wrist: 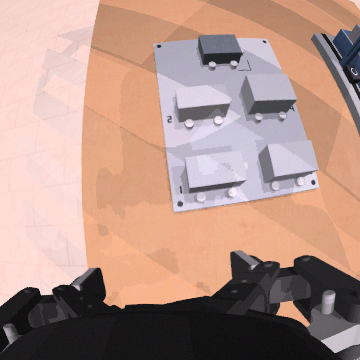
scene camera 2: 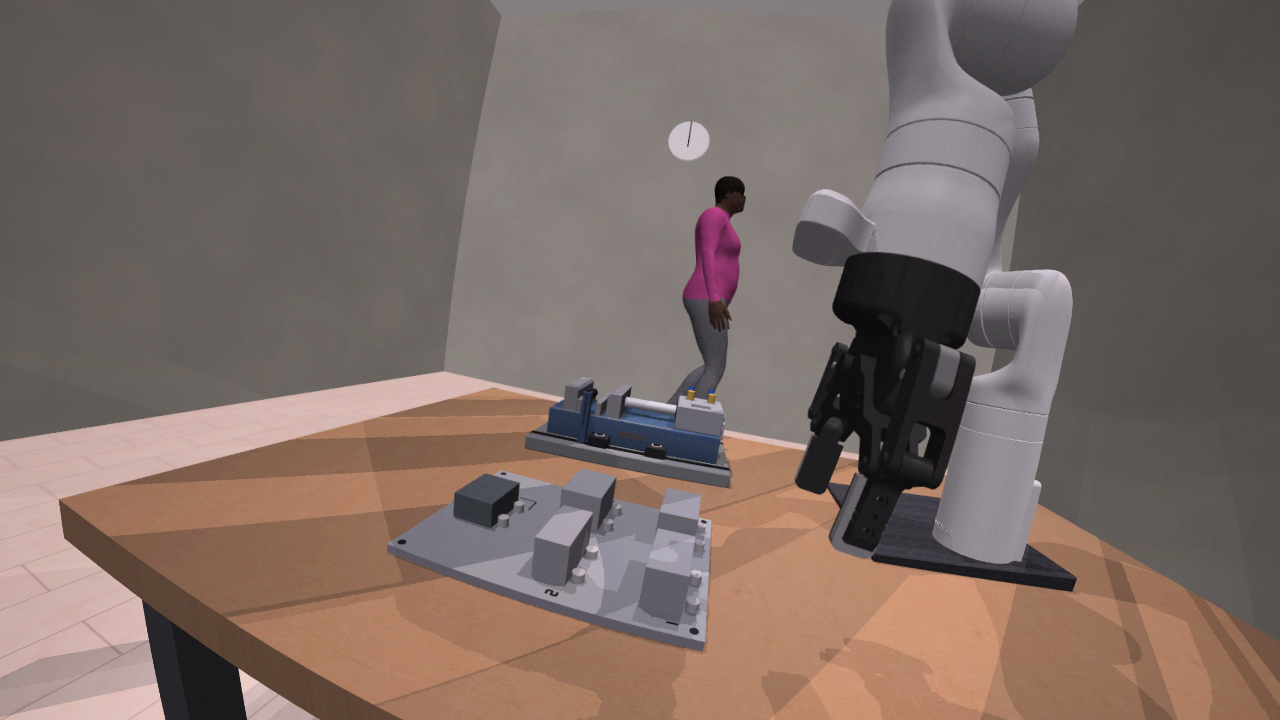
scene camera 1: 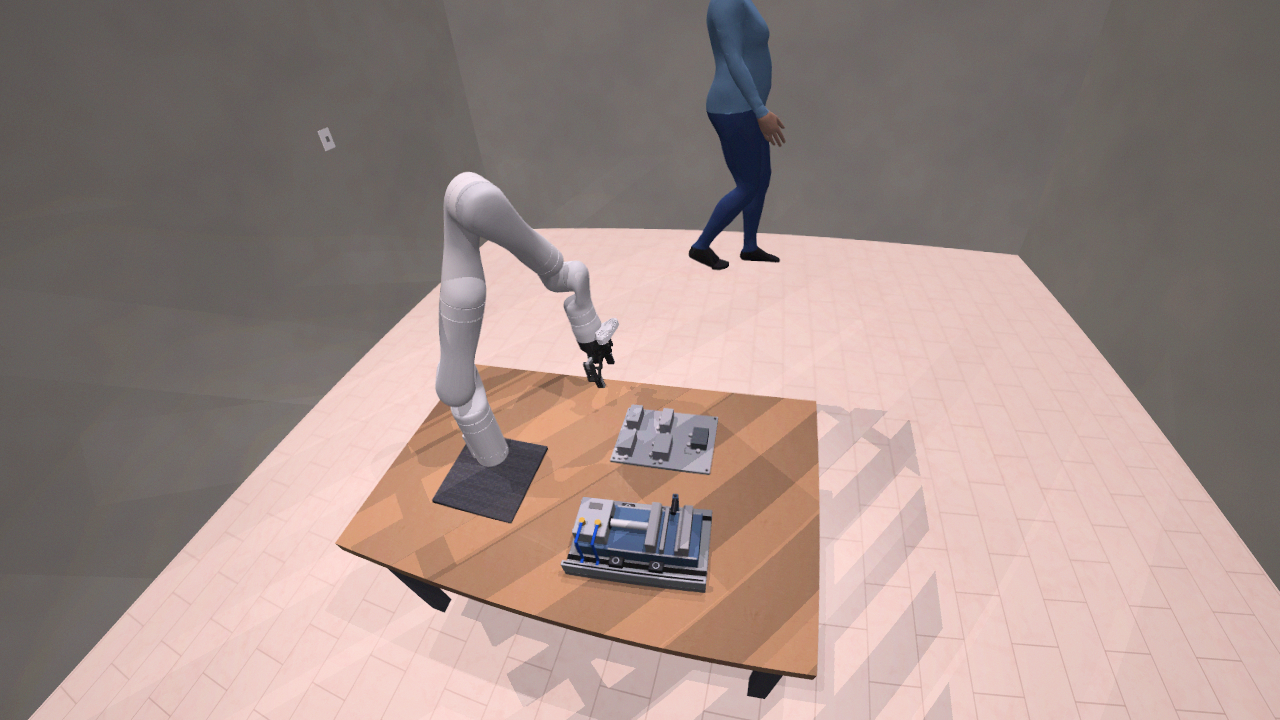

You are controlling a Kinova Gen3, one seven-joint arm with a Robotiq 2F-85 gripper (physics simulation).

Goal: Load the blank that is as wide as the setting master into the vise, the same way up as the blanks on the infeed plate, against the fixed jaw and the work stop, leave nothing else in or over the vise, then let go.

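Places are measured from the arm's base along level axes (x down, y back, z left), in metres.
Pixels of known places: gripper, fingertip midpoint: (wrist: pixel 166 275) (scene camera 2: pixel 824 515) (scene camera 1: pixel 607 375); arm's base, link origin: (scene camera 2: pixel 971 544) (scene camera 1: pixel 492 452).
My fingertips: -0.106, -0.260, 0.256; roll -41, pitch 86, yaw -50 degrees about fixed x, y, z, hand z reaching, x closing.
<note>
Ahead of a thing's pixels: the offset from my fingertips to its top centre, as dx, dy, dz. "spot": to the spot under its first point.
My gripper (scene camera 1: pixel 597 376) (scene camera 2: pixel 836 503) (wrist: pixel 166 275) is open and empty, above the table beside the infeed plate @[+0.111, -0.184, -0.092] (scene camera 1: pixel 684 462) (scene camera 2: pixel 465 555) (wrist: pixel 175 70). Four light grey blanks stand on the plate: one by mark 1 @[spot: +0.075, -0.090, -0.061] (scene camera 1: pixel 634 415) (scene camera 2: pixel 668 577) (wrist: pixel 215 170), one by mark 2 @[spot: +0.075, -0.175, -0.058] (scene camera 1: pixel 665 419) (scene camera 2: pixel 562 546) (wrist: pixel 202 102), one by mark 4 @[spot: +0.075, -0.189, -0.149] (scene camera 1: pixel 661 446) (scene camera 2: pixel 588 497) (wrist: pixel 270 92), and one at the remaining corner @[spot: +0.075, -0.098, -0.156] (scene camera 1: pixel 626 442) (scene camera 2: pixel 680 508) (wrist: pixel 290 160). A dark block @[+0.086, -0.273, -0.085] (scene camera 1: pixel 699 437) (scene camera 2: pixel 486 499) (wrist: pixel 220 47), apparently the setting master, stands at the plate's far end. The vise @[+0.020, -0.206, -0.398] (scene camera 1: pixel 631 517) (scene camera 2: pixel 626 434) shows no blank between its jaws.
The vise's light cylinder block @[+0.023, -0.112, -0.404] (scene camera 1: pixel 592 517) (scene camera 2: pixel 698 414) carries yellow fittings; blue hoses show in scene camera 1. A black upright part @[spot: +0.023, -0.270, -0.333] (scene camera 1: pixel 674 503) rises beside the jaws. Small pins stand beside each block. The robot base stands on a dark mat (scene camera 1: pixel 492 497) (scene camera 2: pixel 1029 570).
</note>
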